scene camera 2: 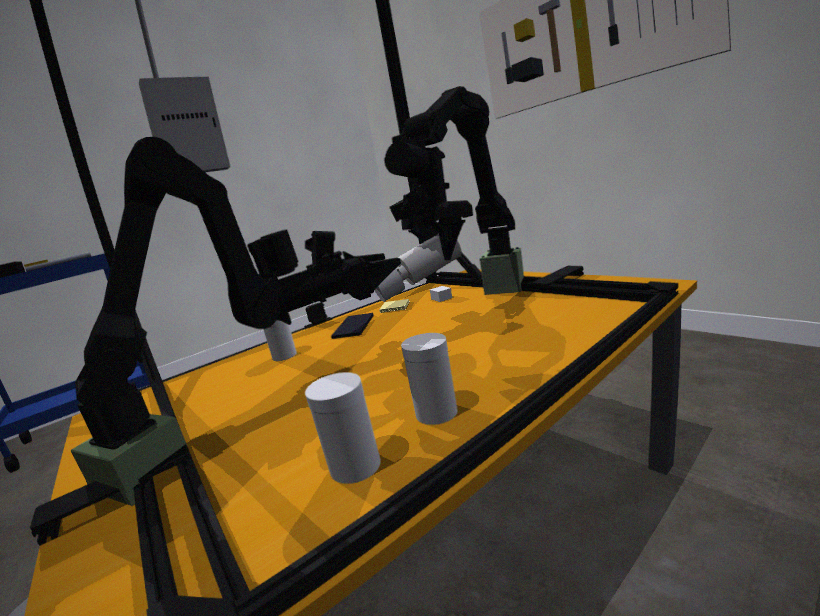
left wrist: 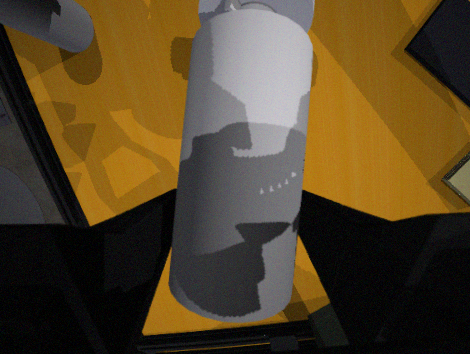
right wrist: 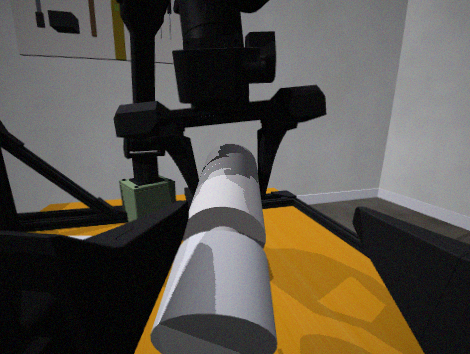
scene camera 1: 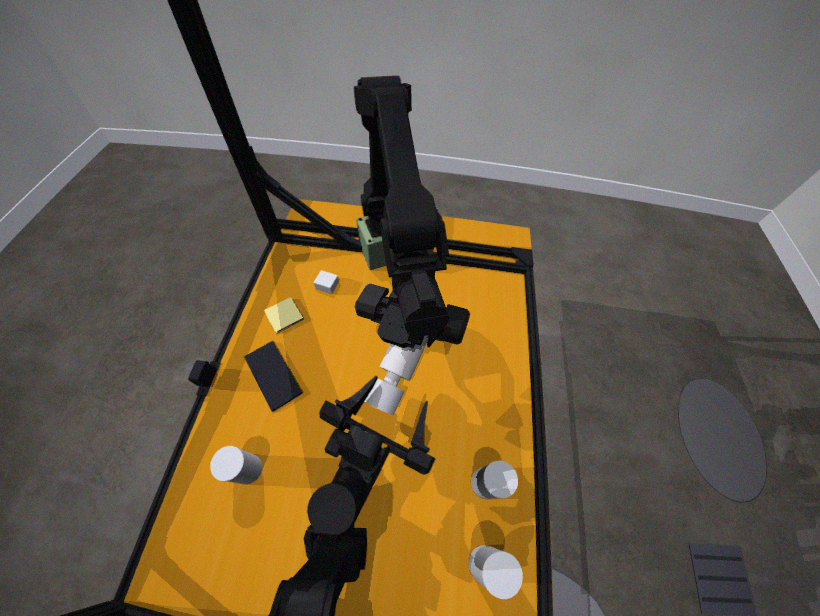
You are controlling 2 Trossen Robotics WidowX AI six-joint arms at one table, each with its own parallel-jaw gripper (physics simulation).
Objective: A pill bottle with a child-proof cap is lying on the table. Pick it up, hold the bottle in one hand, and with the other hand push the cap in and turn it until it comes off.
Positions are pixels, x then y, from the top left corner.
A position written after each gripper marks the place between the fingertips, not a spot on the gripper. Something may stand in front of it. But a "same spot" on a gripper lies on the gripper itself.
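Labels:
Left gripper visible in scene camera 1 (pixel 412 340), scene camera 2, the left wrist view (pixel 235 195) and the right wrist view. On the left gripper, (right wrist: pixel 169 133) and (scene camera 2: pixel 414 228) the same spot. Right gripper visible in scene camera 1, scene camera 2 and the right wrist view (pixel 270 211), out of frame in the left wrist view. On the right gripper, (scene camera 1: pixel 350 406) and (scene camera 2: pixel 347 253) the same spot.

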